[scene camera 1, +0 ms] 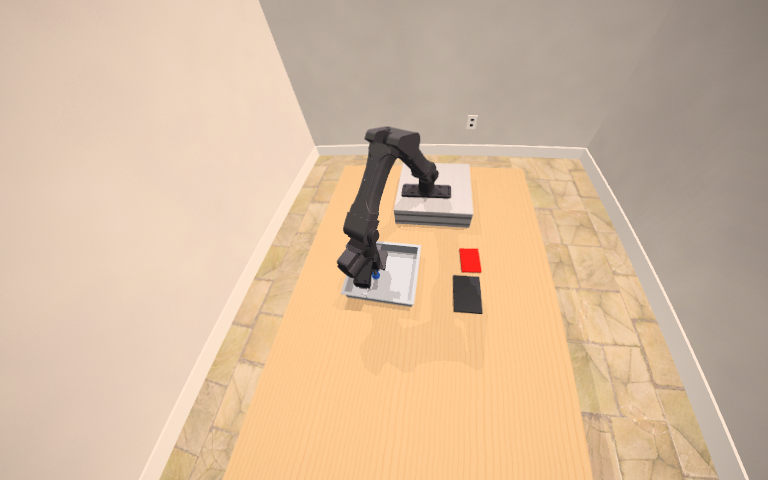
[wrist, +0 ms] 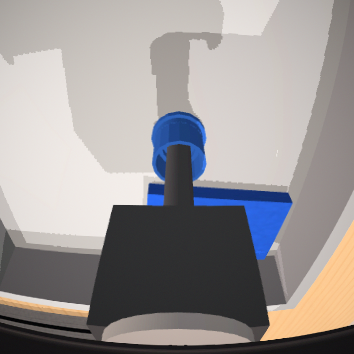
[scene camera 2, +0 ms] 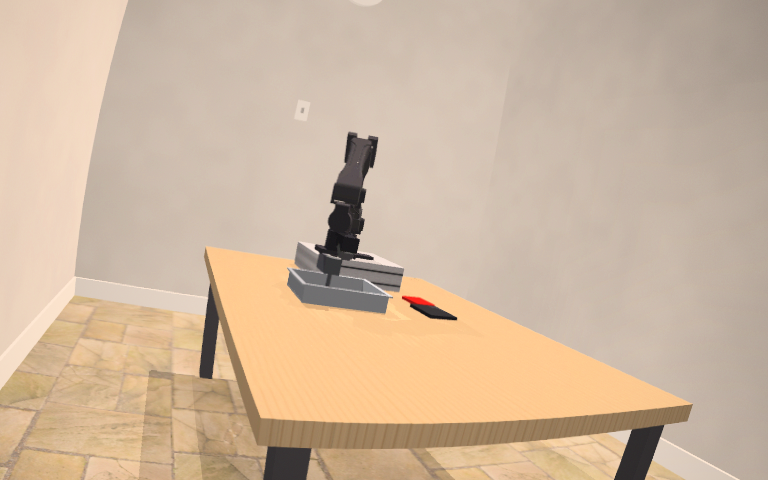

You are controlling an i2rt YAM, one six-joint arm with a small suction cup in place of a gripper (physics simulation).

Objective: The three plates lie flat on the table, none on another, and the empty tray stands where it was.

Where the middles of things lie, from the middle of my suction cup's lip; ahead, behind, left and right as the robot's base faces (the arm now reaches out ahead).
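Blue plate (wrist: 266,210): 30 mm to the right of my suction cup, 70 mm behind it. Grey tray (scene camera 2: 344,292): 10 mm behind my suction cup, 30 mm to the left of it, 10 mm above it. Black plate (scene camera 1: 467,298): 30 mm ahead of my suction cup, 320 mm to the left of it, 10 mm below it.
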